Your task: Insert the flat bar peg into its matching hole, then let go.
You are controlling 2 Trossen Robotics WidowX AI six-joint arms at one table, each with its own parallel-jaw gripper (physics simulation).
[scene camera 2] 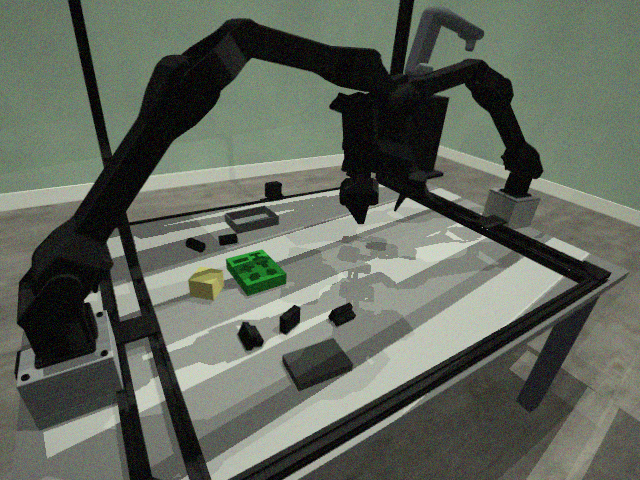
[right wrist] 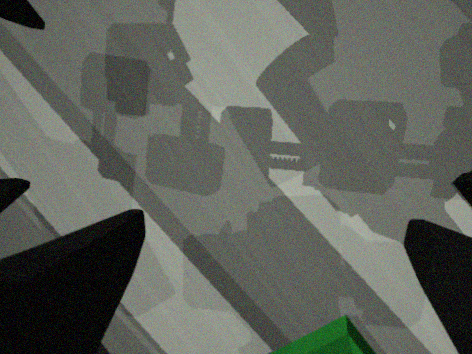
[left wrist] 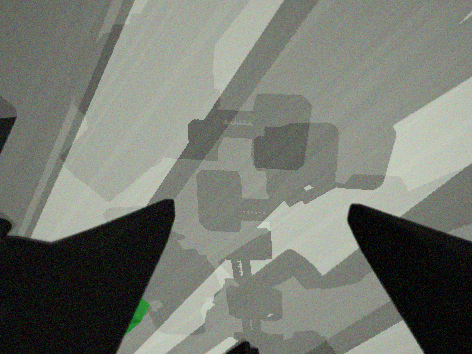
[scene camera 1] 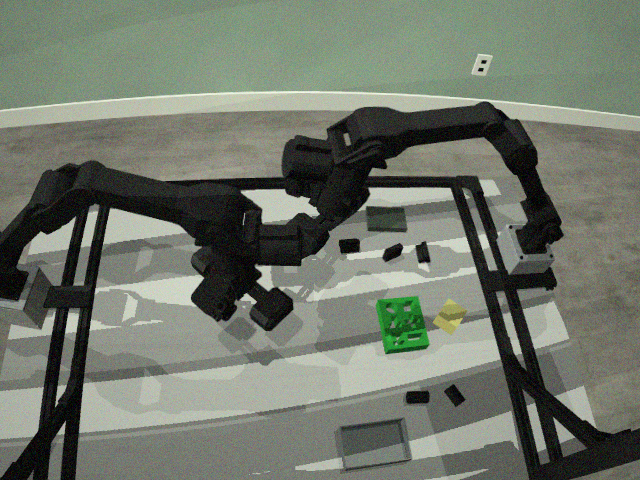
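Observation:
A green board with cut-out holes (scene camera 1: 406, 348) (scene camera 2: 266, 286) (left wrist: 137, 315) (right wrist: 320, 340) lies on the table. Several small black pegs lie loose: one peg (scene camera 1: 349, 245) (scene camera 2: 342, 314), a second peg (scene camera 1: 392, 252) (scene camera 2: 290, 319) and a third peg (scene camera 1: 422, 252) (scene camera 2: 250, 335) on one side of the board, two more on the other. I cannot tell which is the flat bar. My left gripper (scene camera 1: 242, 310) (left wrist: 260, 209) is open and empty above the table, away from the board. My right gripper (right wrist: 274, 227) is open and empty, up high. In scene camera 2 the grippers overlap.
A yellow block (scene camera 1: 450, 316) (scene camera 2: 206, 284) stands beside the board. A dark flat slab (scene camera 1: 386, 219) (scene camera 2: 317, 363) lies near the three pegs. A grey tray (scene camera 1: 340, 449) (scene camera 2: 253, 227) lies beyond the other two pegs. Black frame rails run along the table edges.

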